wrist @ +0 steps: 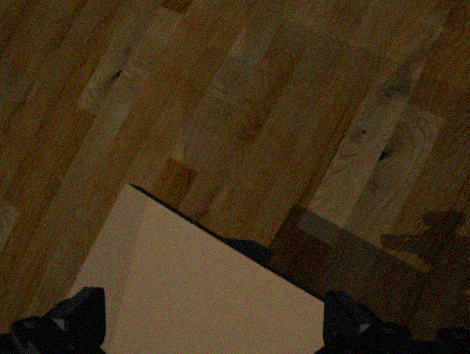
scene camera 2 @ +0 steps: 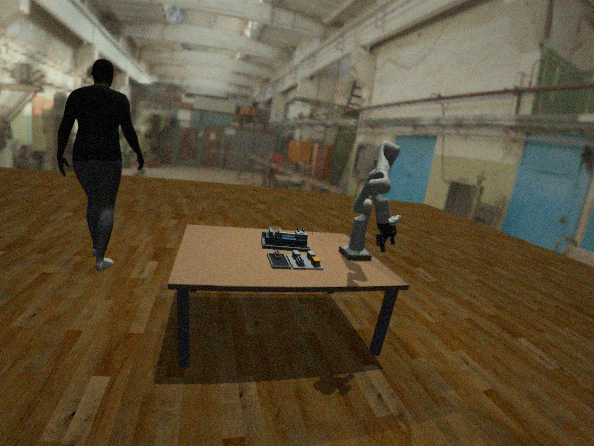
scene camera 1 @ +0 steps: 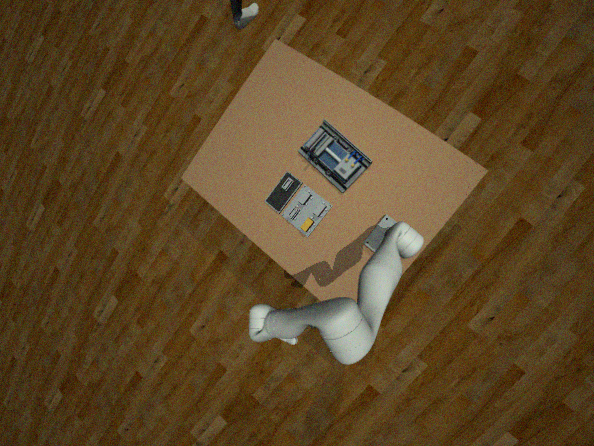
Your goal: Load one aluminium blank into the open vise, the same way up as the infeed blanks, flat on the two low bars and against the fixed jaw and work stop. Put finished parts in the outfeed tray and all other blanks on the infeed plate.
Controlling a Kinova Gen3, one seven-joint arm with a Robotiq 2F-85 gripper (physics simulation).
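Frame: origin at the arm's base, x ahead, y left, z up, level; centimetres.
Where they show: gripper, fingertip midpoint: (wrist: pixel 214 315) (scene camera 2: pixel 388 248); arm's base, link origin: (scene camera 2: pixel 355 248).
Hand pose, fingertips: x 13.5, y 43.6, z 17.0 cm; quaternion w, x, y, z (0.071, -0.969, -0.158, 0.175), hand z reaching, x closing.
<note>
Each offset is from my fingertips to the top centre of the thing. Level surfaces: height alone.
The vise @[dx +27.8, dy -62.9, dz -11.2 cm] (scene camera 1: pixel 323 131) (scene camera 2: pixel 285 246) stands near the table's middle; whether a blank lies in it is too small to tell. A dark tray (scene camera 1: pixel 276 199) (scene camera 2: pixel 280 264), apparently the outfeed tray, bears one small part @[dx +41.0, dy -41.3, dz -17.0 cm] (scene camera 1: pixel 287 184) near one end. Beside it, a light grey plate @[dx +27.1, dy -34.5, dz -20.3 cm] (scene camera 1: pixel 317 201), apparently the infeed plate, bears several small grey pieces and a yellow block @[dx +22.9, dy -29.1, dz -16.7 cm] (scene camera 1: pixel 307 225) (scene camera 2: pixel 315 260). Which way up the blanks are is unclear. My gripper (scene camera 2: pixel 387 244) (wrist: pixel 214 315) is open and empty, high beyond the table's edge, away from vise, tray and plate. The arm hides it in scene camera 1.
The arm (scene camera 1: pixel 380 280) (scene camera 2: pixel 378 185) rises from its base plate (scene camera 1: pixel 376 239) (scene camera 2: pixel 356 256) at one end of the table @[dz -21.1 cm] (scene camera 1: pixel 250 100) (scene camera 2: pixel 220 275) (wrist: pixel 200 280). A person (scene camera 2: pixel 100 130) stands on the floor beyond the opposite end; a foot (scene camera 1: pixel 248 12) shows in scene camera 1.
</note>
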